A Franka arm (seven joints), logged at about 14 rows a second.
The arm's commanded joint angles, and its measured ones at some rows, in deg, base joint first. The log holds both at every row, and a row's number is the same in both.
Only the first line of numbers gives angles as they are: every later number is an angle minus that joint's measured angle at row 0.
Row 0, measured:
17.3, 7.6, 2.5, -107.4, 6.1, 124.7, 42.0
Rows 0 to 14, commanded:
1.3, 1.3, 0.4, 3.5, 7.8, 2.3, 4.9
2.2, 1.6, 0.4, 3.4, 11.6, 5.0, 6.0
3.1, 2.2, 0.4, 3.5, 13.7, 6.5, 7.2
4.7, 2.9, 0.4, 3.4, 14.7, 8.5, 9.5
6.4, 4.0, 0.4, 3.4, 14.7, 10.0, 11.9
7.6, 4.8, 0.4, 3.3, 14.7, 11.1, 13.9
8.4, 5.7, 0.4, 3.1, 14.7, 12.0, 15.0
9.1, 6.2, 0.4, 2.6, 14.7, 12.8, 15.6
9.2, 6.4, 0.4, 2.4, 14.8, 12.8, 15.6
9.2, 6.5, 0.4, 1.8, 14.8, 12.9, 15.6
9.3, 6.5, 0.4, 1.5, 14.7, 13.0, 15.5
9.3, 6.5, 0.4, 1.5, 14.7, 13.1, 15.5
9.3, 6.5, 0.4, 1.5, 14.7, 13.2, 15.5
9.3, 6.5, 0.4, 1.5, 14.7, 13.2, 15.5
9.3, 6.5, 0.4, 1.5, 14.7, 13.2, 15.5
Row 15, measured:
9.7, 7.0, 0.1, 2.2, 13.4, 12.2, 15.3
